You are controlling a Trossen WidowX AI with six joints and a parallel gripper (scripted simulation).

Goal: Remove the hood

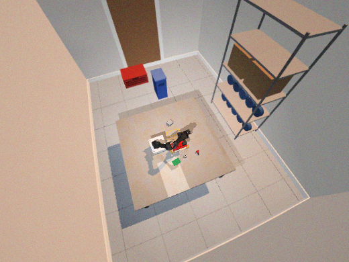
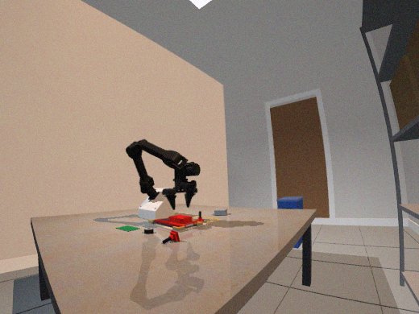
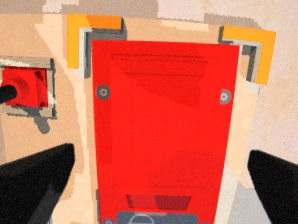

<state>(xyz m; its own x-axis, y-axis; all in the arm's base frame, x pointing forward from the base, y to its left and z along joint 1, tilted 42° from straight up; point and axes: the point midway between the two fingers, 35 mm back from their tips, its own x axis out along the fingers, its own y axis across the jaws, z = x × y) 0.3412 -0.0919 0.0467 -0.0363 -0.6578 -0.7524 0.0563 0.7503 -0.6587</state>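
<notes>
The red hood is 5 cm below my gripper tip. Also, from my gripper tip: green patch: 17 cm behind, 19 cm to the right, 9 cm below; then black wheel: 3 cm behind, 17 cm to the right, 8 cm below; then black axle peg: 2 cm ahead, 12 cm to the left, 5 cm below.
</notes>
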